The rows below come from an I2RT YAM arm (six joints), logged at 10 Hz.
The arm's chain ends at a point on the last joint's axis. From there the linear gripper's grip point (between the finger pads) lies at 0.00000 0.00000 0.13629 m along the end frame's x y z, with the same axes.
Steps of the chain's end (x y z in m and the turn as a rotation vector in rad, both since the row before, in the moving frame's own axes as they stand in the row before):
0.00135, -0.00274, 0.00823, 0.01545, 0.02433, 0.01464
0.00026, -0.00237, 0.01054, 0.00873, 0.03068, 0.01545
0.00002, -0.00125, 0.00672, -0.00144, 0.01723, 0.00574
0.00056, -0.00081, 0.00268, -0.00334, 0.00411, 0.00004
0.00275, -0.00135, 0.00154, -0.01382, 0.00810, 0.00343
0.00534, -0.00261, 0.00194, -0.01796, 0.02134, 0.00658
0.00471, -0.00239, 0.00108, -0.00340, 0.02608, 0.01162
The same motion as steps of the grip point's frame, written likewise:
0.00468, -0.00482, 0.00817, 0.01545, 0.02433, 0.01464
0.00445, -0.00353, 0.01047, 0.00873, 0.03068, 0.01545
0.00237, -0.00105, 0.00670, -0.00144, 0.01723, 0.00574
0.00112, -0.00035, 0.00268, -0.00334, 0.00411, 0.00004
0.00385, 0.00054, 0.00152, -0.01382, 0.00810, 0.00343
0.00824, -0.00015, 0.00189, -0.01796, 0.02134, 0.00658
0.00826, -0.00191, 0.00103, -0.00340, 0.02608, 0.01162

